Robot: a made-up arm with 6 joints.
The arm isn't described. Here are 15 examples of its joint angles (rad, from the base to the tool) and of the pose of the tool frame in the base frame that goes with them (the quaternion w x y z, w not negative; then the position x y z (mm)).
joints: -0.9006 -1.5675 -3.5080 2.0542 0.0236 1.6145
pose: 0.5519 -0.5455 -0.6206 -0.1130 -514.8 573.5 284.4
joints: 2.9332 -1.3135 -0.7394 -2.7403 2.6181 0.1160
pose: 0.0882 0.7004 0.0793 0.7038 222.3 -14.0 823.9
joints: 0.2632 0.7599 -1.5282 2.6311 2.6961 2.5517
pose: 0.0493 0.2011 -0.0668 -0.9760 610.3 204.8 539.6
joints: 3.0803 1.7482 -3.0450 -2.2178 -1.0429 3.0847
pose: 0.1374 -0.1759 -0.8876 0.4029 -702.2 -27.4 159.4
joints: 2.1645 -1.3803 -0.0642 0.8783 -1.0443 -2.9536
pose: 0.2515 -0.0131 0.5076 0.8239 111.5 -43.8 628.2
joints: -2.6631 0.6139 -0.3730 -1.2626 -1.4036 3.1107
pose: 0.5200 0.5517 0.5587 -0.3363 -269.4 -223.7 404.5
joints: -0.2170 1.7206 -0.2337 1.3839 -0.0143 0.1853
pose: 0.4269 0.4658 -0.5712 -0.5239 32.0 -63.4 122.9
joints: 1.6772 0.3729 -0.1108 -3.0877 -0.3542 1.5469
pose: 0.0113 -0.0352 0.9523 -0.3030 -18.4 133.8 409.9
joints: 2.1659 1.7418 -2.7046 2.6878 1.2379 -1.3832
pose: 0.7911 -0.3874 -0.3076 0.3598 -460.3 642.3 100.1
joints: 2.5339 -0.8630 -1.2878 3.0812 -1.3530 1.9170
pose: 0.2128 0.2744 -0.8793 -0.3260 38.8 -21.1 860.0
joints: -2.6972 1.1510 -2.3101 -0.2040 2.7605 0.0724
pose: 0.6663 -0.0901 0.6878 0.2736 -607.9 -272.2 370.2
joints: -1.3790 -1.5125 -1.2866 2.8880 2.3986 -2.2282
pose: 0.1427 -0.2370 0.8250 0.4927 -68.5 468.5 813.6
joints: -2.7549 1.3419 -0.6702 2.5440 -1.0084 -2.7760
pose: 0.6438 -0.2969 0.6348 0.3073 -250.0 -48.0 166.0
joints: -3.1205 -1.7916 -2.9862 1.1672 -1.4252 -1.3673
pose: 0.3678 -0.4888 0.6780 0.4076 693.2 85.7 246.3
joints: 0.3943 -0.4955 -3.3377 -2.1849 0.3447 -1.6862
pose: 0.8888 0.3390 -0.2910 -0.1022 -401.6 -142.2 1064.7
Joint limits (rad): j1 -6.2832..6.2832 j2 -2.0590..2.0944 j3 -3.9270..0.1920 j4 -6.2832..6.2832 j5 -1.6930..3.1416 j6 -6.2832..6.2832
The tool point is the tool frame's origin. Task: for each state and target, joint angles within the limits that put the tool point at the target. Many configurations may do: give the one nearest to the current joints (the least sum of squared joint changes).
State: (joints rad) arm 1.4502 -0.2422 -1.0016 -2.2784 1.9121 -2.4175
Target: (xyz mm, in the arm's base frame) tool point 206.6 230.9 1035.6
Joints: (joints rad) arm 1.0277 -0.1658 -1.6874 -2.3526 1.8114 -2.4175
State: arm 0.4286 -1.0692 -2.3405 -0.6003 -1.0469 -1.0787
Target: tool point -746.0 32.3 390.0
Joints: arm 0.0228 -1.6716 -2.6654 -0.6318 -1.2600 -1.0787
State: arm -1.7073 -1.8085 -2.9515 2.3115 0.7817 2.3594
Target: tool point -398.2 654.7 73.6
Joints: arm -1.0173 -1.9405 -3.1766 2.3172 0.7488 2.3594
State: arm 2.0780 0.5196 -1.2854 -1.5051 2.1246 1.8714
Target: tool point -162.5 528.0 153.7
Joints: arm 2.0263 1.1776 -1.3285 -1.5448 1.9926 1.8714
